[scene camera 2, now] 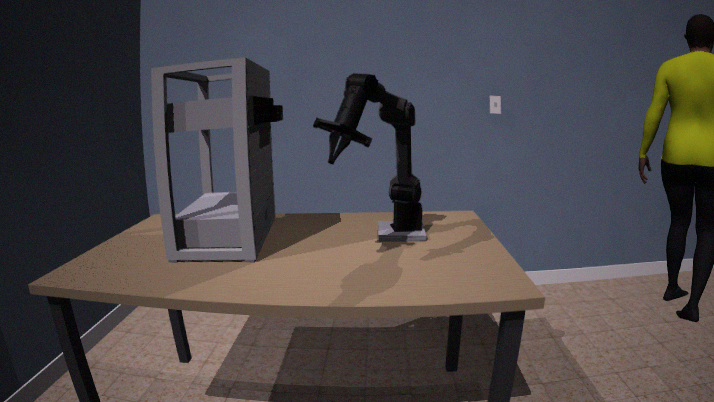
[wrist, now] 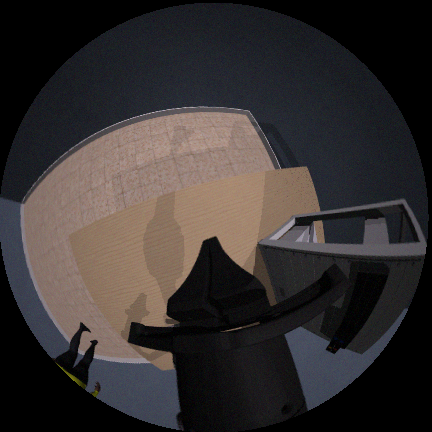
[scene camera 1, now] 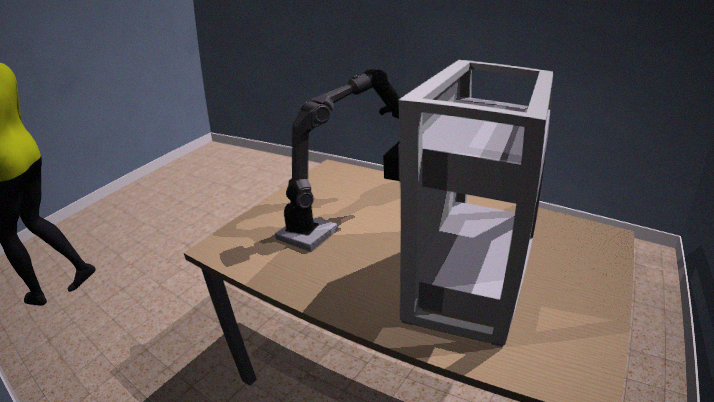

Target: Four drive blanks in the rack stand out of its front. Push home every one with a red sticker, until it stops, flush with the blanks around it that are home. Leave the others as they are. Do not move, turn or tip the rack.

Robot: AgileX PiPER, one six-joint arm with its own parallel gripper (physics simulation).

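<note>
The grey rack (scene camera 1: 410,210) (scene camera 2: 242,150) (wrist: 345,248) stands upright on the table, with its front toward the arm. A black block (scene camera 1: 392,162) (scene camera 2: 262,110) (wrist: 367,300) stands out of the upper front; single blanks in it cannot be told apart. Small coloured specks (wrist: 335,345) show at its outer end in the wrist view, too small to read as stickers. My gripper (scene camera 2: 331,161) (wrist: 212,245) is shut and empty, its fingertips together and pointing down. It is in the air in front of the rack, apart from it. In scene camera 1 the rack's post hides the fingertips.
The wooden table (scene camera 1: 350,320) (scene camera 2: 425,280) (wrist: 120,250) carries the arm's base plate (scene camera 1: 307,237) (scene camera 2: 402,235) and the rack. A person in a yellow top (scene camera 1: 15,130) (scene camera 2: 695,110) stands on the floor beyond the base side. Dark and blue walls stand around the table.
</note>
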